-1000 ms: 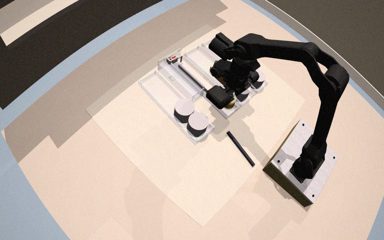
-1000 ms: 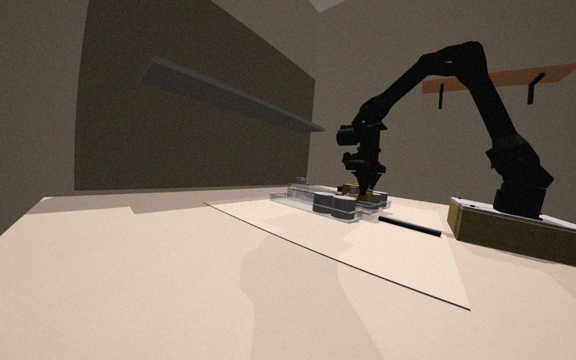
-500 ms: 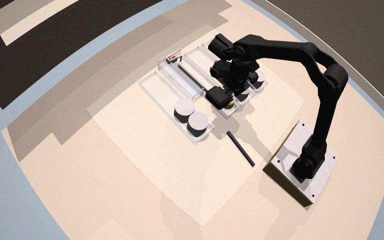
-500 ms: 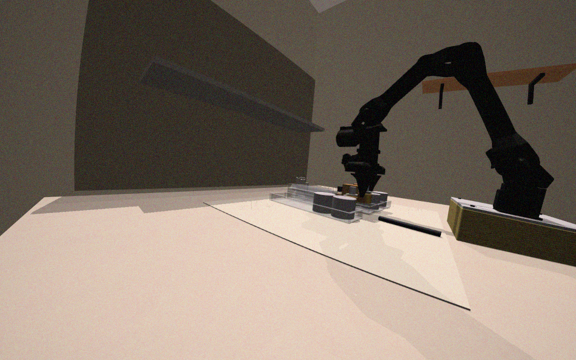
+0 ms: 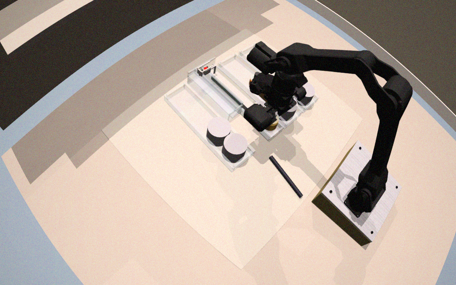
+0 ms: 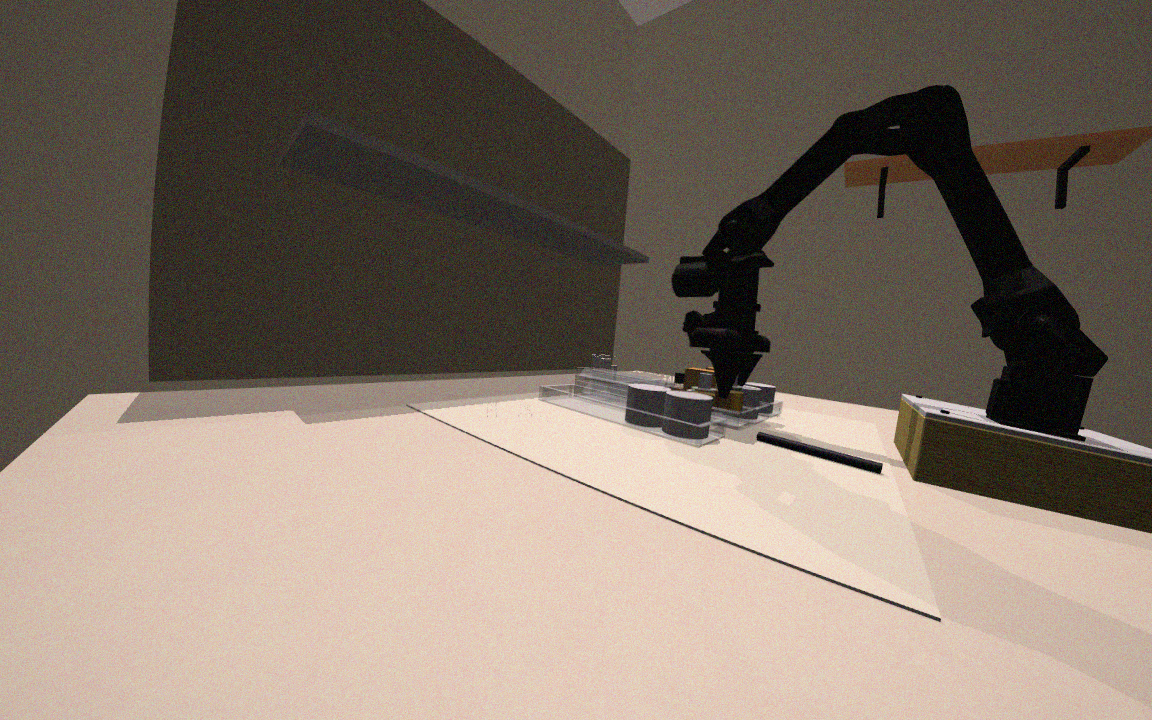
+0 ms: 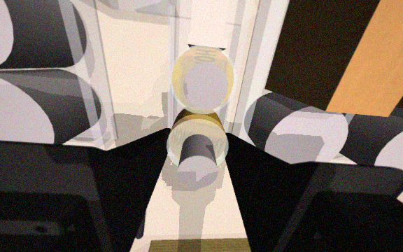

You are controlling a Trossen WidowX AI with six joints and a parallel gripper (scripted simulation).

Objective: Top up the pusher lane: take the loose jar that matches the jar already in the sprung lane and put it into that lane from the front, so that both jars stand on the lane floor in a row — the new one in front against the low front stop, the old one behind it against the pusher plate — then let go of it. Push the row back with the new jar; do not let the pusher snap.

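The black rod lies 140 mm behind my gripper tip, 70 mm to the left of it and 40 mm below it.
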